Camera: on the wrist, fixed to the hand. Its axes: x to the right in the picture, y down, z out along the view.
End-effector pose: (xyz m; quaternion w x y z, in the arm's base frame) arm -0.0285 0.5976 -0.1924 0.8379 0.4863 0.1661 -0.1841
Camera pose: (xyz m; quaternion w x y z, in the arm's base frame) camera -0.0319 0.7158 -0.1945 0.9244 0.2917 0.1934 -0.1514
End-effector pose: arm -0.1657 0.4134 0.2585 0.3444 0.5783 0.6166 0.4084
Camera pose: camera -0.2359 0.3829 0.3487 0.4689 0.4936 0.5114 0.5243
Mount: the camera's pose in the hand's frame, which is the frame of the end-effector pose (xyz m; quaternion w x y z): -0.0194 0.0511 -0.1049 0.9764 -0.2156 -0.0114 -0.0023
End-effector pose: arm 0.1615 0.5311 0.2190 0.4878 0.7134 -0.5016 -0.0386
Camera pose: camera 0.1744 0.6136 0.3028 0.6243 0.5921 -0.4854 -0.1551
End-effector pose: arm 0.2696 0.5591 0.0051 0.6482 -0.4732 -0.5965 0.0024
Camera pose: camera 0.3741 0.5122 -0.0246 0.5241 -0.6004 -0.5915 -0.1224
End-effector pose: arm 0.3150 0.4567 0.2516 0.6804 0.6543 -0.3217 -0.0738
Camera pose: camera 0.3395 0.5620 0.2995 0.8016 0.4921 -0.3045 -0.1504
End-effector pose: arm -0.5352 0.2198 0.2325 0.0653 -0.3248 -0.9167 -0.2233
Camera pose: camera -0.4908 0.1966 0.3397 0.0172 0.3317 0.8484 0.4121
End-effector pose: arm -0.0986 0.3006 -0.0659 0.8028 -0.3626 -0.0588 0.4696
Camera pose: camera -0.1000 0.2450 -0.1703 0.7061 -0.5217 -0.1687 0.4481
